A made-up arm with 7 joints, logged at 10 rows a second.
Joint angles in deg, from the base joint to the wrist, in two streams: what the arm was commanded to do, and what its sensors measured. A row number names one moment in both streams.
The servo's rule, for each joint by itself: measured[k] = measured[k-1] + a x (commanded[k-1-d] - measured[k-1]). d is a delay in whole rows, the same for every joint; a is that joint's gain. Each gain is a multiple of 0.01, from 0.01 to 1. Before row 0 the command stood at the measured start. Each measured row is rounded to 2 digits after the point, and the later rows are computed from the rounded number. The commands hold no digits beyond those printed.
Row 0, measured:
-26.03, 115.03, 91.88, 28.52, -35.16, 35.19, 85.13
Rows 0 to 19, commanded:
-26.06, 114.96, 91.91, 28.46, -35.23, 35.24, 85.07
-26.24, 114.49, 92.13, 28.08, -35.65, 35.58, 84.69
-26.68, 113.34, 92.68, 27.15, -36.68, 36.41, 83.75
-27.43, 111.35, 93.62, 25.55, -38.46, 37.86, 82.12
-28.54, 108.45, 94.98, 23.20, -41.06, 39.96, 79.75
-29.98, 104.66, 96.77, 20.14, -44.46, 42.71, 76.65
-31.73, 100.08, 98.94, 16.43, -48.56, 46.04, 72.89
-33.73, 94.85, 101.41, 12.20, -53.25, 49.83, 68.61
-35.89, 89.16, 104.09, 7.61, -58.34, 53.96, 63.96
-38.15, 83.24, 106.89, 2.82, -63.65, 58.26, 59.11
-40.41, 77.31, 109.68, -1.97, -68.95, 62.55, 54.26
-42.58, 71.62, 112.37, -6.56, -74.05, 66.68, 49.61
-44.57, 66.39, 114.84, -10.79, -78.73, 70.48, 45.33
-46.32, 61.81, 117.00, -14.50, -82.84, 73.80, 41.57
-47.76, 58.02, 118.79, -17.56, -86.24, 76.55, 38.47
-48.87, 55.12, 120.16, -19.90, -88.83, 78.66, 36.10
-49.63, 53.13, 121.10, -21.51, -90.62, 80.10, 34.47
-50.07, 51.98, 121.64, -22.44, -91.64, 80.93, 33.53
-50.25, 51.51, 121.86, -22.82, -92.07, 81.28, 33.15
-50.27, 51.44, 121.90, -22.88, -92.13, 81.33, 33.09
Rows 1 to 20, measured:
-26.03, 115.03, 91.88, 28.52, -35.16, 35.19, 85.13
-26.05, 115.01, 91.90, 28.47, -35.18, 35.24, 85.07
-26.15, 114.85, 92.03, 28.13, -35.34, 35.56, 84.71
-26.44, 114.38, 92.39, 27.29, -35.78, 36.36, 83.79
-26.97, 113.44, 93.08, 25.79, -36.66, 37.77, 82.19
-27.82, 111.89, 94.14, 23.56, -38.11, 39.83, 79.85
-28.99, 109.65, 95.61, 20.62, -40.21, 42.54, 76.78
-30.47, 106.68, 97.47, 17.02, -42.97, 45.83, 73.05
-32.23, 103.01, 99.68, 12.87, -46.36, 49.59, 68.79
-34.21, 98.72, 102.15, 8.35, -50.31, 53.70, 64.15
-36.34, 93.92, 104.80, 3.59, -54.71, 57.99, 59.31
-38.54, 88.77, 107.53, -1.19, -59.41, 62.28, 54.46
-40.72, 83.45, 110.24, -5.81, -64.24, 66.42, 49.80
-42.80, 78.16, 112.82, -10.09, -69.02, 70.24, 45.51
-44.70, 73.09, 115.16, -13.88, -73.58, 73.59, 41.73
-46.35, 68.42, 117.19, -17.04, -77.76, 76.37, 38.60
-47.71, 64.30, 118.85, -19.50, -81.41, 78.52, 36.20
-48.75, 60.84, 120.11, -21.23, -84.45, 80.01, 34.54
-49.46, 58.09, 120.97, -22.27, -86.82, 80.87, 33.57
-49.89, 56.05, 121.47, -22.74, -88.55, 81.26, 33.17
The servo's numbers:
d 1
a 0.54 0.31 0.56 0.86 0.33 0.94 0.96

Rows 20 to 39, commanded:
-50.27, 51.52, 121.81, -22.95, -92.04, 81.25, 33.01
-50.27, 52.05, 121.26, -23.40, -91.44, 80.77, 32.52
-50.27, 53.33, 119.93, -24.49, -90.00, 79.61, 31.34
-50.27, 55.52, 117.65, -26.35, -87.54, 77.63, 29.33
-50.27, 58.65, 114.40, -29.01, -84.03, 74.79, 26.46
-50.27, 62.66, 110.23, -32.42, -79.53, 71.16, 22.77
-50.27, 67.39, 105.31, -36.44, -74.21, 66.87, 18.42
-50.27, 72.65, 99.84, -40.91, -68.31, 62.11, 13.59
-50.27, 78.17, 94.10, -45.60, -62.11, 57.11, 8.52
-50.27, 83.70, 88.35, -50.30, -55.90, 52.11, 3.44
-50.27, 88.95, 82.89, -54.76, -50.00, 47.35, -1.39
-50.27, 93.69, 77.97, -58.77, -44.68, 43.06, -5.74
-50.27, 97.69, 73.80, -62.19, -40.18, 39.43, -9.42
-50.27, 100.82, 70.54, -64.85, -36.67, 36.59, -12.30
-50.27, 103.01, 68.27, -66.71, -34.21, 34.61, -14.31
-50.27, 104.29, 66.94, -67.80, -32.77, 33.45, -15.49
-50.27, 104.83, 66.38, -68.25, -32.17, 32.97, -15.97
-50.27, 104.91, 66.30, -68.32, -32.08, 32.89, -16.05
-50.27, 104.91, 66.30, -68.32, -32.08, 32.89, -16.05
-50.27, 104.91, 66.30, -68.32, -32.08, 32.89, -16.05
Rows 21 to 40, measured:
-50.10, 54.62, 121.71, -22.86, -89.73, 81.33, 33.09
-50.19, 53.66, 121.77, -22.94, -90.49, 81.25, 33.01
-50.23, 53.16, 121.48, -23.34, -90.80, 80.80, 32.54
-50.25, 53.21, 120.61, -24.33, -90.54, 79.68, 31.39
-50.26, 53.93, 118.95, -26.07, -89.55, 77.75, 29.41
-50.27, 55.39, 116.40, -28.60, -87.73, 74.97, 26.58
-50.27, 57.64, 112.94, -31.89, -85.02, 71.39, 22.92
-50.27, 60.66, 108.67, -35.80, -81.45, 67.14, 18.60
-50.27, 64.38, 103.73, -40.19, -77.11, 62.41, 13.79
-50.27, 68.65, 98.34, -44.84, -72.16, 57.43, 8.73
-50.27, 73.32, 92.75, -49.54, -66.79, 52.43, 3.65
-50.27, 78.17, 87.23, -54.03, -61.25, 47.65, -1.19
-50.27, 82.98, 82.04, -58.11, -55.78, 43.34, -5.56
-50.27, 87.54, 77.43, -61.62, -50.63, 39.66, -9.27
-50.27, 91.66, 73.57, -64.40, -46.02, 36.77, -12.18
-50.27, 95.18, 70.60, -66.39, -42.12, 34.74, -14.22
-50.27, 98.00, 68.55, -67.60, -39.03, 33.53, -15.44
-50.27, 100.12, 67.33, -68.16, -36.77, 33.00, -15.95
-50.27, 101.60, 66.75, -68.30, -35.22, 32.90, -16.05
-50.27, 102.63, 66.50, -68.32, -34.18, 32.89, -16.05

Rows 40 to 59, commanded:
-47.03, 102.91, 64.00, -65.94, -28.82, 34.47, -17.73
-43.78, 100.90, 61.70, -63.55, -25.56, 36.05, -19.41
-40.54, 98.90, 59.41, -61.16, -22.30, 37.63, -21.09
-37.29, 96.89, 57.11, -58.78, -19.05, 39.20, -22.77
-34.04, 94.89, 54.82, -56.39, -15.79, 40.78, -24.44
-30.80, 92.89, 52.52, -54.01, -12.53, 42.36, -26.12
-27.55, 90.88, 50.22, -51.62, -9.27, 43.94, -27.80
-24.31, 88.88, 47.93, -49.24, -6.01, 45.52, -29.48
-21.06, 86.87, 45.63, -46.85, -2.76, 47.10, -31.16
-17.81, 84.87, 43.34, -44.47, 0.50, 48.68, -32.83
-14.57, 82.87, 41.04, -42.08, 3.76, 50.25, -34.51
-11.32, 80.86, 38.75, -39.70, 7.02, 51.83, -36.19
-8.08, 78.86, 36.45, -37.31, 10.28, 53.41, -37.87
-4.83, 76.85, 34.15, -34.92, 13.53, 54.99, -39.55
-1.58, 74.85, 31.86, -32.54, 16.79, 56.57, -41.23
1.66, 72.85, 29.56, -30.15, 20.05, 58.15, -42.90
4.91, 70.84, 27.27, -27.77, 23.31, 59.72, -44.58
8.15, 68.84, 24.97, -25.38, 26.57, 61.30, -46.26
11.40, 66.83, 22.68, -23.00, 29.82, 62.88, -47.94
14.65, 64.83, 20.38, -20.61, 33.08, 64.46, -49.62
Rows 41 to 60, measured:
-50.27, 103.34, 66.39, -68.32, -33.49, 32.89, -16.05
-48.52, 103.21, 65.05, -66.27, -31.95, 34.38, -17.66
-45.96, 102.49, 63.17, -63.93, -29.84, 35.95, -19.34
-43.03, 101.38, 61.06, -61.55, -27.35, 37.53, -21.02
-39.93, 99.99, 58.85, -59.17, -24.61, 39.10, -22.70
-36.75, 98.41, 56.59, -56.78, -21.70, 40.68, -24.37
-33.54, 96.70, 54.31, -54.40, -18.67, 42.26, -26.05
-30.31, 94.90, 52.02, -52.01, -15.57, 43.84, -27.73
-27.07, 93.03, 49.73, -49.63, -12.42, 45.42, -29.41
-23.82, 91.12, 47.43, -47.24, -9.23, 47.00, -31.09
-20.57, 89.18, 45.14, -44.86, -6.02, 48.58, -32.76
-17.33, 87.22, 42.84, -42.47, -2.79, 50.15, -34.44
-14.08, 85.25, 40.55, -40.09, 0.45, 51.73, -36.12
-10.84, 83.27, 38.25, -37.70, 3.69, 53.31, -37.80
-7.59, 81.28, 35.95, -35.31, 6.94, 54.89, -39.48
-4.34, 79.29, 33.66, -32.93, 10.19, 56.47, -41.16
-1.10, 77.29, 31.36, -30.54, 13.44, 58.05, -42.83
2.15, 75.29, 29.07, -28.16, 16.70, 59.62, -44.51
5.39, 73.29, 26.77, -25.77, 19.96, 61.20, -46.19
8.64, 71.29, 24.48, -23.39, 23.21, 62.78, -47.87

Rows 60 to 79, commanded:
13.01, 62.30, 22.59, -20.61, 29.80, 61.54, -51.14
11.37, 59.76, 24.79, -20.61, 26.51, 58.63, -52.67
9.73, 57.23, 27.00, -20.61, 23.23, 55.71, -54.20
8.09, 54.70, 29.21, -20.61, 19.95, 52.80, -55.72
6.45, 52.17, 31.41, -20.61, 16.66, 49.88, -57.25
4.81, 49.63, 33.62, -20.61, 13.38, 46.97, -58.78
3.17, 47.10, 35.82, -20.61, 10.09, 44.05, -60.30
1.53, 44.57, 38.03, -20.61, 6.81, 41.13, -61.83
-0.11, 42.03, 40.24, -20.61, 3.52, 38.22, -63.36
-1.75, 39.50, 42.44, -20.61, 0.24, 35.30, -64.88
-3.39, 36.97, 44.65, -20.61, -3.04, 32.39, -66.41
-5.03, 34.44, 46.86, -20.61, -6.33, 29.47, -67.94
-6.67, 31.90, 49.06, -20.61, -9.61, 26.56, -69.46
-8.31, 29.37, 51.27, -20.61, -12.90, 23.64, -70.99
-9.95, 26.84, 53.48, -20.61, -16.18, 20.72, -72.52
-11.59, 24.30, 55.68, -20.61, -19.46, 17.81, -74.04
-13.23, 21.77, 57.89, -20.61, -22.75, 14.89, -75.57
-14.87, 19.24, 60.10, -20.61, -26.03, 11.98, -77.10
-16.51, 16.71, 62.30, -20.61, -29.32, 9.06, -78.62
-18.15, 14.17, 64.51, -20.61, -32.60, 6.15, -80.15
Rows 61 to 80, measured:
11.89, 69.29, 22.18, -21.00, 26.47, 64.36, -49.55
12.49, 67.12, 22.41, -20.66, 27.57, 61.71, -51.08
11.89, 64.84, 23.74, -20.62, 27.22, 58.81, -52.61
10.72, 62.48, 25.57, -20.61, 25.90, 55.90, -54.14
9.30, 60.07, 27.61, -20.61, 23.94, 52.99, -55.66
7.76, 57.62, 29.74, -20.61, 21.54, 50.07, -57.19
6.17, 55.14, 31.91, -20.61, 18.85, 47.16, -58.72
4.55, 52.65, 34.10, -20.61, 15.96, 44.24, -60.24
2.92, 50.15, 36.30, -20.61, 12.94, 41.32, -61.77
1.28, 47.63, 38.51, -20.61, 9.83, 38.41, -63.30
-0.36, 45.11, 40.71, -20.61, 6.67, 35.49, -64.82
-2.00, 42.59, 42.92, -20.61, 3.47, 32.58, -66.35
-3.64, 40.06, 45.13, -20.61, 0.24, 29.66, -67.88
-5.28, 37.53, 47.33, -20.61, -3.01, 26.75, -69.40
-6.92, 35.00, 49.54, -20.61, -6.27, 23.83, -70.93
-8.56, 32.47, 51.75, -20.61, -9.54, 20.91, -72.46
-10.20, 29.94, 53.95, -20.61, -12.81, 18.00, -73.98
-11.84, 27.41, 56.16, -20.61, -16.09, 15.08, -75.51
-13.48, 24.88, 58.37, -20.61, -19.37, 12.17, -77.04
-15.12, 22.35, 60.57, -20.61, -22.65, 9.25, -78.56

